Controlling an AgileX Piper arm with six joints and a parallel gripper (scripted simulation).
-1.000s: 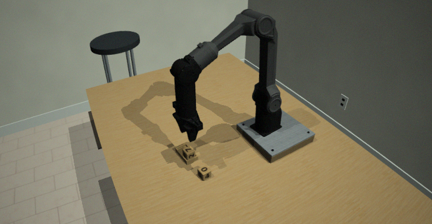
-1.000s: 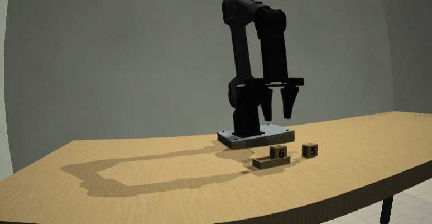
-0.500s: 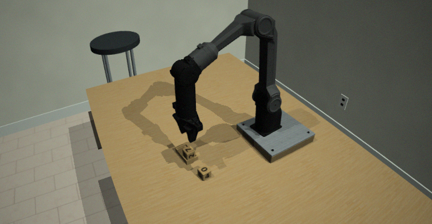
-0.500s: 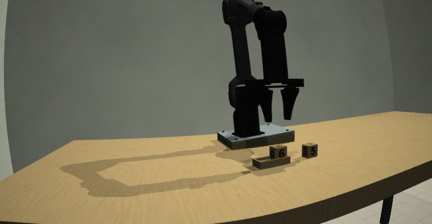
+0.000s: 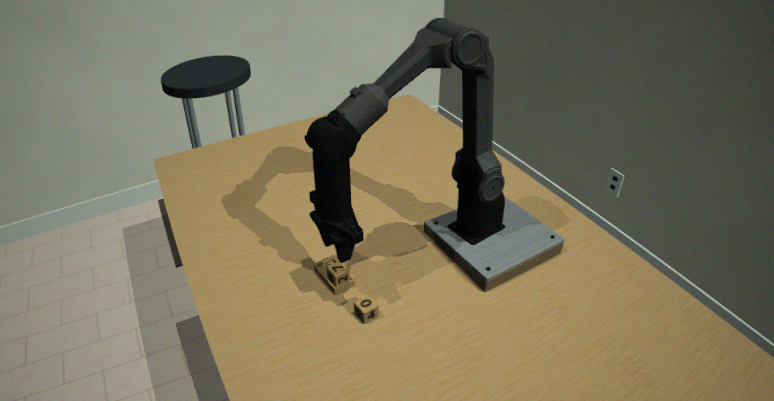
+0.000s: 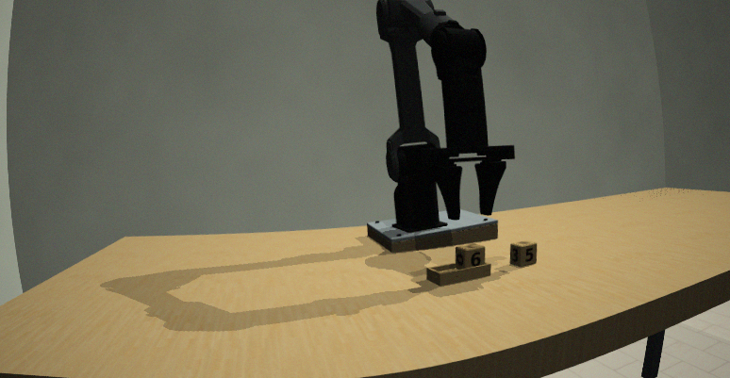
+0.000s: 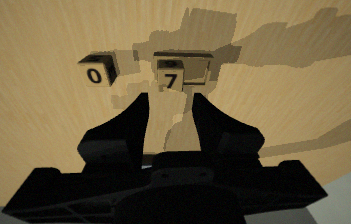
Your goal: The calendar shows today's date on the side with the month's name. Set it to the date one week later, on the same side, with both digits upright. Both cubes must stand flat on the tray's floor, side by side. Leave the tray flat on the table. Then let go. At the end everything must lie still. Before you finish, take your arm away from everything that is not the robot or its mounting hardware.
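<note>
Now: hand 8 cm above the small wooden tray and 2 cm to the left of it.
</note>
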